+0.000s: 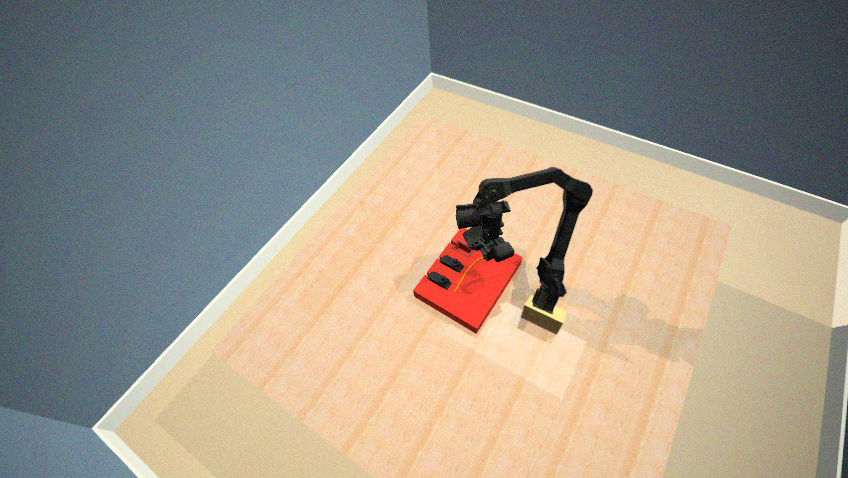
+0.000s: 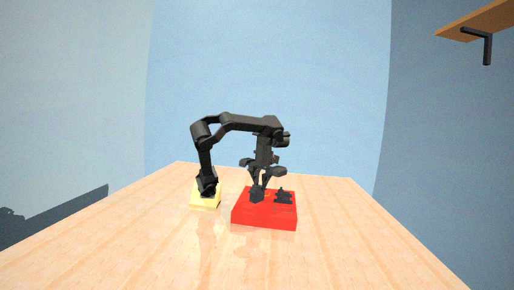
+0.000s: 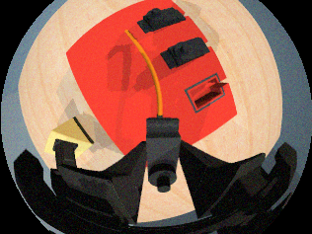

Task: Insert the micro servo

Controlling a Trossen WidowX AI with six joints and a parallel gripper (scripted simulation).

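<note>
The red deck is 7 cm to the left of my gripper tip and 10 cm below it.
</note>
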